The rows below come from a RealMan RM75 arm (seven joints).
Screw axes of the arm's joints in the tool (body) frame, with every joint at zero. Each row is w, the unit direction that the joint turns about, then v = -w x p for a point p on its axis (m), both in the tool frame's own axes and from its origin. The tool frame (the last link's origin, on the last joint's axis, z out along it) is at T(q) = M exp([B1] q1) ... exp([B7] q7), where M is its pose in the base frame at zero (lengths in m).
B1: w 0 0 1 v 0.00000 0.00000 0.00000
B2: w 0 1 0 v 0.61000 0.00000 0.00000
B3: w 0 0 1 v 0.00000 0.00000 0.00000
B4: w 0 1 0 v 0.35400 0.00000 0.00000
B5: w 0 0 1 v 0.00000 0.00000 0.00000
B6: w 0 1 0 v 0.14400 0.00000 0.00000
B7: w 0 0 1 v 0.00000 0.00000 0.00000
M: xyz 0.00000 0.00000 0.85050 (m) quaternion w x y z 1 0 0 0
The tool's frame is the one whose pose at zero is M.
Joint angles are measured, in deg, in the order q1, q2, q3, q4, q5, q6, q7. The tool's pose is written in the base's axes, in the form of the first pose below.
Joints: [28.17 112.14 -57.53 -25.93 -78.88 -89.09 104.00]
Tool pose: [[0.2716 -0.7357 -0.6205], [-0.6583 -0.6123 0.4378], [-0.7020 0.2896 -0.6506]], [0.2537 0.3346 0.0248]
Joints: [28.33 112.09 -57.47 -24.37 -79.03 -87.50 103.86]
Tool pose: [[0.2525 -0.7607 -0.5980], [-0.6692 -0.5837 0.4599], [-0.6989 0.2841 -0.6564]], [0.2595 0.3355 0.0209]
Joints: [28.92 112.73 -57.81 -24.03 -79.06 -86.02 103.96]
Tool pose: [[0.2468 -0.7689 -0.5898], [-0.6749 -0.5731 0.4648], [-0.6954 0.2834 -0.6604]], [0.2570 0.3385 0.0144]
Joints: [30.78 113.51 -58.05 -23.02 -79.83 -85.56 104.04]
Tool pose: [[0.2566 -0.7594 -0.5978], [-0.6887 -0.5777 0.4383], [-0.6782 0.2993 -0.6712]], [0.2471 0.3427 0.0045]
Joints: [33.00 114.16 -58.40 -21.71 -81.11 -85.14 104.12]
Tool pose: [[0.2766 -0.7493 -0.6016], [-0.7063 -0.5831 0.4015], [-0.6516 0.3139 -0.6905]], [0.2365 0.3465 -0.0064]
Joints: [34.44 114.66 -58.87 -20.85 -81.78 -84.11 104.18]
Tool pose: [[0.2885 -0.7495 -0.5958], [-0.7169 -0.5815 0.3845], [-0.6346 0.3162 -0.7052]], [0.2303 0.3497 -0.0146]
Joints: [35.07 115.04 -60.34 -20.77 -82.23 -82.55 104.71]
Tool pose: [[0.3023 -0.7590 -0.5766], [-0.7307 -0.5730 0.3711], [-0.6121 0.3091 -0.7279]], [0.2280 0.3508 -0.0224]
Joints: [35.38 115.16 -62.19 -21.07 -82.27 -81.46 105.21]
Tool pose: [[0.3201 -0.7639 -0.5604], [-0.7402 -0.5709 0.3553], [-0.5913 0.3010 -0.7481]], [0.2264 0.3511 -0.0275]
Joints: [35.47 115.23 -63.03 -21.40 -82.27 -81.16 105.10]
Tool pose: [[0.3345 -0.7612 -0.5556], [-0.7393 -0.5776 0.3461], [-0.5844 0.2950 -0.7560]], [0.2251 0.3511 -0.0294]
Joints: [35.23 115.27 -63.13 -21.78 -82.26 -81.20 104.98]
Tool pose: [[0.3383 -0.7594 -0.5558], [-0.7363 -0.5814 0.3463], [-0.5861 0.2921 -0.7558]], [0.2253 0.3506 -0.0290]
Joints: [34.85 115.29 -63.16 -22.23 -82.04 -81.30 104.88]
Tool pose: [[0.3380 -0.7579 -0.5580], [-0.7322 -0.5843 0.3500], [-0.5913 0.2903 -0.7524]], [0.2259 0.3500 -0.0278]
